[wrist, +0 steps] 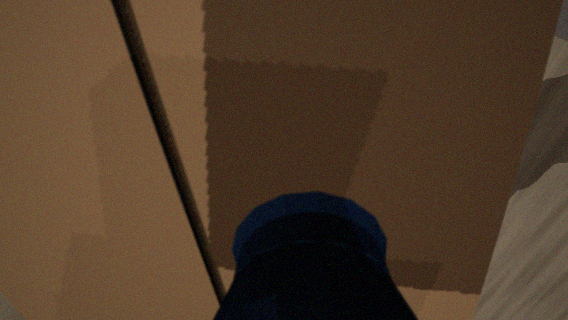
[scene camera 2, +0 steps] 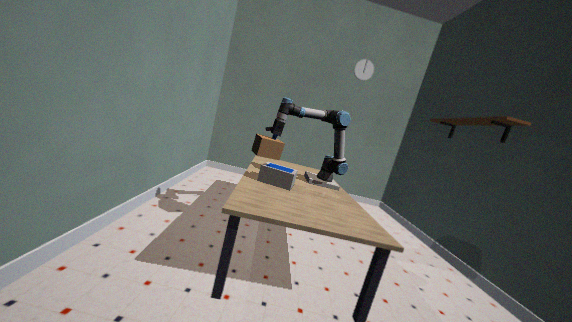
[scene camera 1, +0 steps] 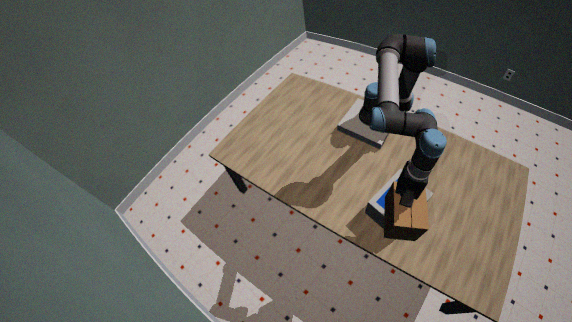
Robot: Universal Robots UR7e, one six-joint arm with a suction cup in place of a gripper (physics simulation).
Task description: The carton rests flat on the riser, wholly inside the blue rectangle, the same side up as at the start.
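Seen in the pictures: end effector, tool point: [wrist: 307,216]; arm's base, origin of the base link: [scene camera 2: 324,179].
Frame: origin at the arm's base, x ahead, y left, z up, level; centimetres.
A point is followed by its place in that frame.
The brown carton [scene camera 1: 419,215] @[x 67.9, y 31.1, z 27.4 cm] [scene camera 2: 270,147] @[x 64.4, y 33.4, z 21.9 cm] [wrist: 100,150] @[x 63.6, y 28.4, z 27.4 cm] hangs in the air from my suction gripper [scene camera 1: 406,203] @[x 61.7, y 23.9, z 26.4 cm] [scene camera 2: 275,136] [wrist: 310,220], whose blue cup is pressed on its top face. The taped seam on top shows in the wrist view. The grey riser [scene camera 1: 376,215] @[x 61.5, y 17.3, z 2.5 cm] [scene camera 2: 275,178] @[x 55.9, y 35.2, z 1.2 cm] stands on the table. The blue rectangle [scene camera 1: 384,200] @[x 55.7, y 18.6, z 7.8 cm] [scene camera 2: 280,168] @[x 52.3, y 28.8, z 7.7 cm] on its top is partly hidden by the carton in scene camera 1. In scene camera 2 the carton is higher than the riser and behind it, apart from it. Its edges look roughly parallel to the riser's there.
The wooden table [scene camera 1: 280,145] @[x 34.5, y -45.5, z -4.3 cm] [scene camera 2: 300,210] @[x 47.7, y 73.7, z -4.3 cm] carries the riser and the arm's grey base plate [scene camera 1: 357,131] @[x 14.4, y -5.0, z 0.5 cm] [scene camera 2: 330,186] @[x -0.4, y 14.2, z -2.4 cm]. The table's long edge runs close to the riser in scene camera 1. A wall shelf [scene camera 2: 480,120] is at the right, well away from the arm.
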